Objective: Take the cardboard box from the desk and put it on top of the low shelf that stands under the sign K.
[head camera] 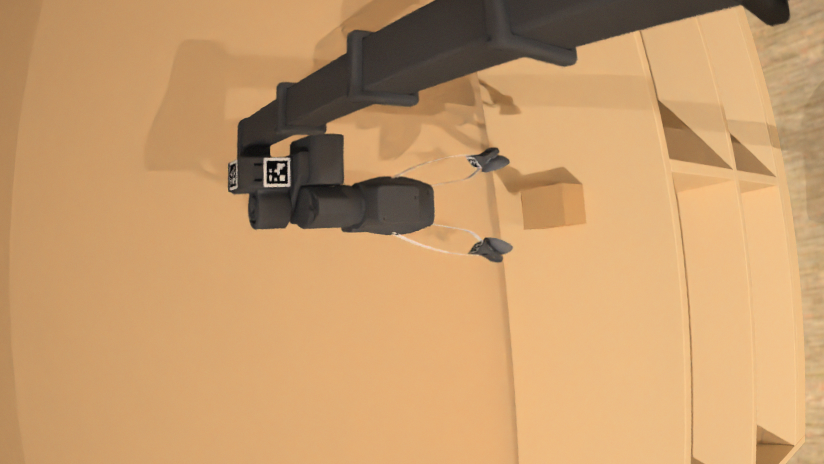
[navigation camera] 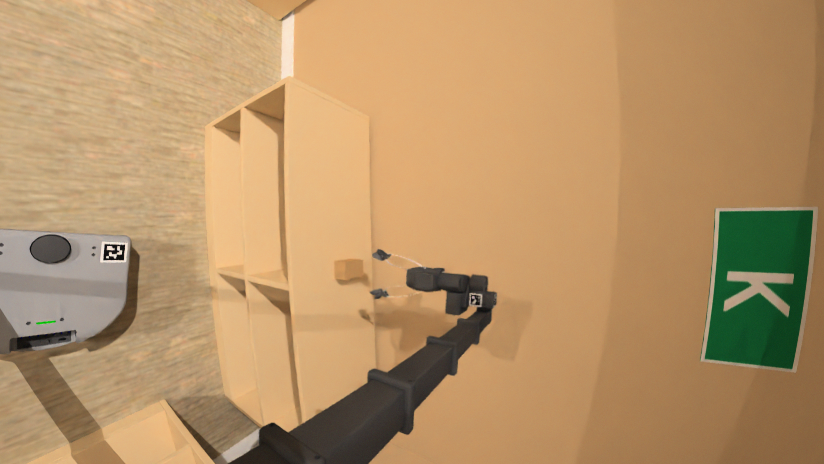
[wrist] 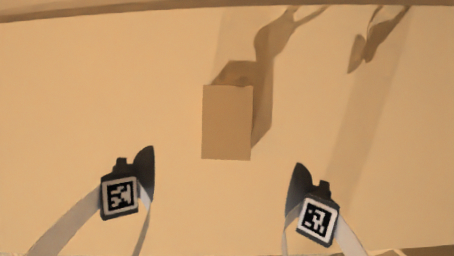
In view: my gripper (head camera: 507, 204) and a brown cardboard box (head camera: 558, 205).
The brown cardboard box also shows in the wrist view (wrist: 226, 110). My gripper also shows in the navigation camera view (navigation camera: 372, 273) and in the wrist view (wrist: 222, 173).
